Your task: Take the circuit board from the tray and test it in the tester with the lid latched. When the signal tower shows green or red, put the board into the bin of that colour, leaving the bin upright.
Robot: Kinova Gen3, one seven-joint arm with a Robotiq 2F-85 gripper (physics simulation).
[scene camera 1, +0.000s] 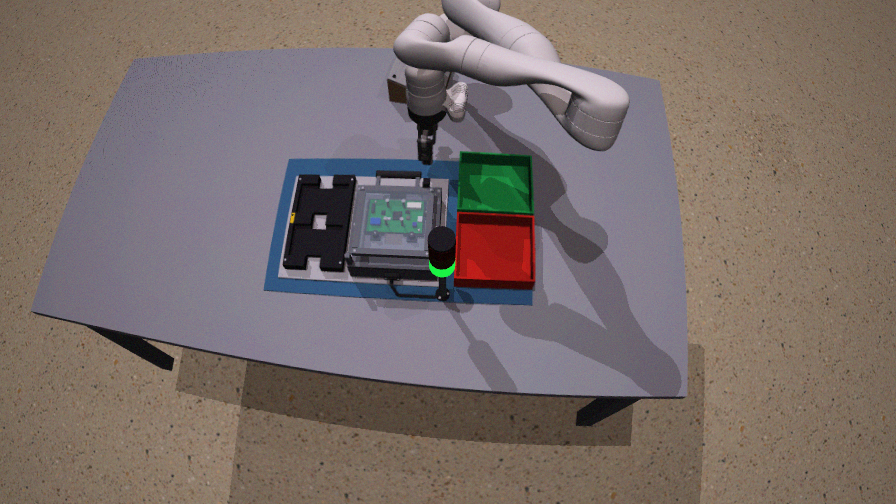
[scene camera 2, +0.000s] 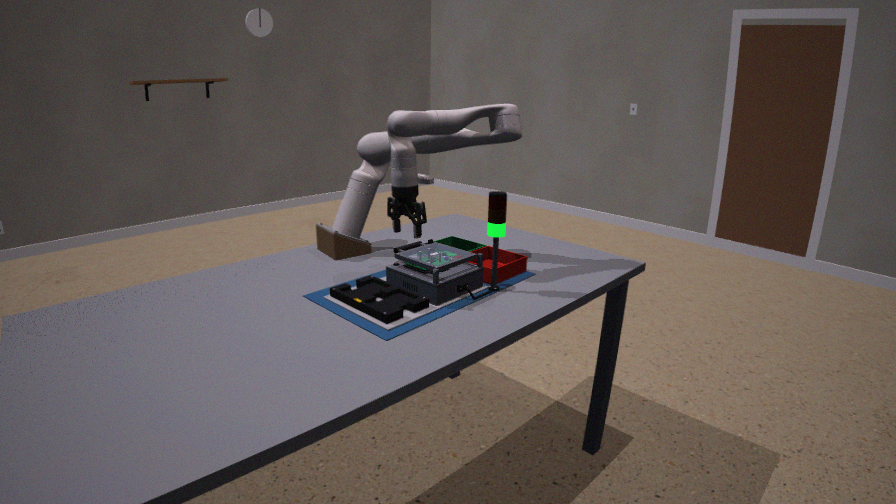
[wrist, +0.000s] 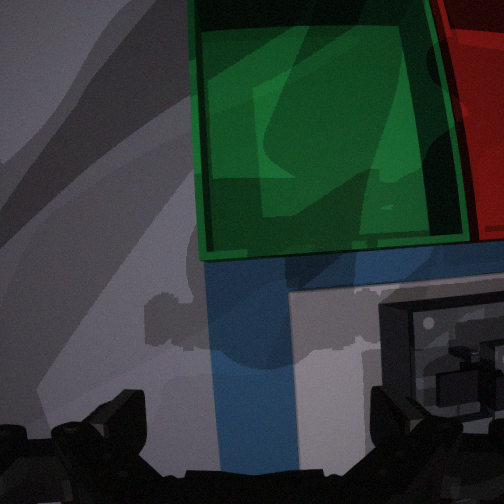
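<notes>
The green circuit board [scene camera 1: 394, 216] lies inside the tester [scene camera 1: 393, 231] under its see-through lid, which is down. The signal tower [scene camera 1: 441, 253] at the tester's front right corner glows green; it also shows in scene camera 2 [scene camera 2: 496, 228]. The black tray [scene camera 1: 319, 222] left of the tester is empty. The green bin [scene camera 1: 494, 183] and the red bin [scene camera 1: 494, 248] stand upright and empty to the right. My gripper [scene camera 1: 426, 156] hangs above the mat's back edge, behind the tester, open and empty. In the wrist view its fingers [wrist: 255, 415] are spread, with the green bin [wrist: 325, 135] ahead.
Everything sits on a blue mat [scene camera 1: 401, 288] in the middle of the grey table. A brown block [scene camera 2: 341, 241] stands at the arm's base behind the mat. The tall tower rises above the tester next to the red bin [wrist: 480, 125].
</notes>
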